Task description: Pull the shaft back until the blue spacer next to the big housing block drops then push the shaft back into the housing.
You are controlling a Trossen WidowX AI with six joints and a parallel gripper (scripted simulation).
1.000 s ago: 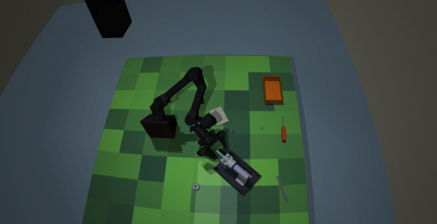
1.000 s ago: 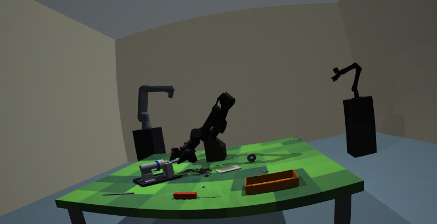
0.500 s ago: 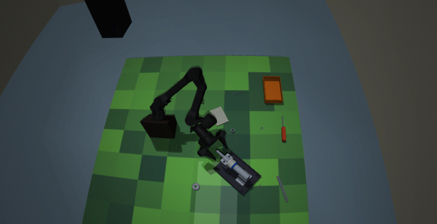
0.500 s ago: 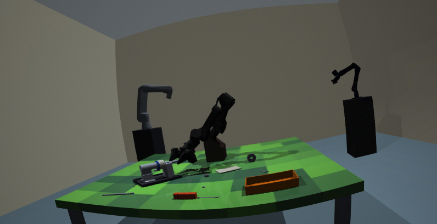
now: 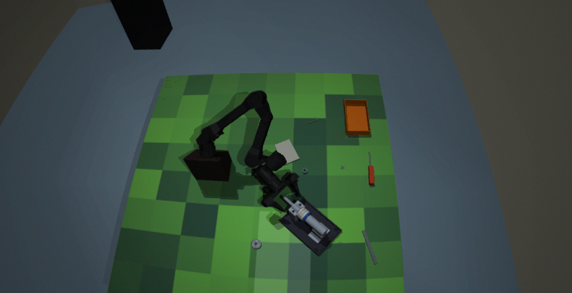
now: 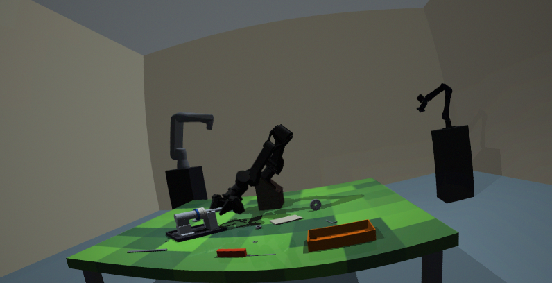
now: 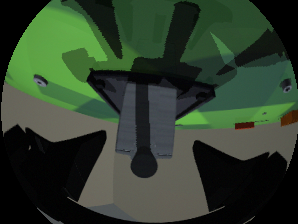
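My gripper tip is 20 mm to the left of the shaft, 20 mm short of it and 10 mm below it. From my gripper tip the other things lie so: white plate (290 mm to the left, 70 mm behind, 60 mm below); then blue spacer (60 mm ahead, 50 mm to the right, 10 mm above); then red-handled screwdriver (330 mm ahead, 250 mm to the left, 60 mm below).
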